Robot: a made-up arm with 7 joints. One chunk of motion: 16 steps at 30 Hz.
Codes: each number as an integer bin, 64 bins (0 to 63) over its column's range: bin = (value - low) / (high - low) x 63, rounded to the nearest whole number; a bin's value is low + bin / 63 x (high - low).
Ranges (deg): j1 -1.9..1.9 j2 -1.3..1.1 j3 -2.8..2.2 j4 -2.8..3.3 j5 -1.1..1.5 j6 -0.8..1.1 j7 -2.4..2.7
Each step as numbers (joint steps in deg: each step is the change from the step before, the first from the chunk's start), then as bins.
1 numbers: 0.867 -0.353 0.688 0.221 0.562 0.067 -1.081
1 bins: 46 25 44 31 40 29 16
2 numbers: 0.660 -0.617 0.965 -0.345 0.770 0.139 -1.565
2 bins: 42 18 47 25 45 31 10
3 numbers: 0.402 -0.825 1.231 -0.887 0.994 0.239 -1.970
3 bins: 38 12 51 20 51 34 5
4 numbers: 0.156 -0.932 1.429 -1.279 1.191 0.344 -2.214
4 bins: 34 10 53 16 56 38 2
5 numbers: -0.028 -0.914 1.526 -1.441 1.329 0.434 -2.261
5 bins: 31 10 55 14 59 41 2
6 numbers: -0.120 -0.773 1.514 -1.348 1.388 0.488 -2.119
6 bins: 30 14 54 15 60 43 3
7 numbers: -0.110 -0.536 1.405 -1.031 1.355 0.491 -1.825
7 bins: 30 20 53 18 59 43 7
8 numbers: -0.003 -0.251 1.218 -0.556 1.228 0.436 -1.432
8 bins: 31 28 51 23 56 41 12
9 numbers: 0.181 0.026 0.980 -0.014 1.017 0.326 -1.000
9 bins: 35 35 48 29 51 37 17
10 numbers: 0.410 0.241 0.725 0.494 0.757 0.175 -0.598
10 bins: 38 40 44 34 45 32 22
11 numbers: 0.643 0.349 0.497 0.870 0.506 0.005 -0.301
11 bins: 42 43 42 38 39 27 26
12 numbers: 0.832 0.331 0.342 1.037 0.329 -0.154 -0.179
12 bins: 45 43 40 40 35 21 27
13 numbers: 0.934 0.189 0.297 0.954 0.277 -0.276 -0.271
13 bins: 47 39 39 39 33 17 26
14 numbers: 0.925 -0.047 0.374 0.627 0.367 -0.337 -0.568
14 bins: 47 33 40 35 36 15 23
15 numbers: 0.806 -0.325 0.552 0.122 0.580 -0.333 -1.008
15 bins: 45 26 42 30 41 15 17
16 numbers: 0.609 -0.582 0.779 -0.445 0.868 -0.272 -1.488
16 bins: 42 19 45 24 48 18 11
